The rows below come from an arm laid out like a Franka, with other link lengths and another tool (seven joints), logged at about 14 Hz.
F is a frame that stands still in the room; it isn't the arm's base.
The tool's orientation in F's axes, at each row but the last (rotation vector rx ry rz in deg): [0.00, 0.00, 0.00]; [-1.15, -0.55, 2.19]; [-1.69, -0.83, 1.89]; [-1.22, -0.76, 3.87]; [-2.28, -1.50, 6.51]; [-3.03, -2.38, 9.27]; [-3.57, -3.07, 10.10]
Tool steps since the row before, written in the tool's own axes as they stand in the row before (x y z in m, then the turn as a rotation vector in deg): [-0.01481, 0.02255, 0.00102, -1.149, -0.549, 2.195]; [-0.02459, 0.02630, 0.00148, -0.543, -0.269, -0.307]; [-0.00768, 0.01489, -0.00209, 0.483, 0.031, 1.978]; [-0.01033, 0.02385, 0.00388, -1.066, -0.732, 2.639]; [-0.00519, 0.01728, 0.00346, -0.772, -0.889, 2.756]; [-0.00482, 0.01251, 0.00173, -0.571, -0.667, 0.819]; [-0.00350, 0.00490, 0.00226, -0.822, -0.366, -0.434]
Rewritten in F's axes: [-0.01481, 0.02255, 0.00102, -1.149, -0.549, 2.195]; [-0.02559, 0.02536, 0.00072, -0.529, -0.296, -0.306]; [-0.00813, 0.01456, -0.00264, 0.452, 0.105, 1.983]; [-0.01197, 0.02317, 0.00323, -1.051, -0.747, 2.641]; [-0.00720, 0.01670, 0.00262, -0.745, -0.865, 2.771]; [-0.00683, 0.01163, 0.00085, -0.494, -0.710, 0.833]; [-0.00442, 0.00433, 0.00176, -0.719, -0.530, -0.447]
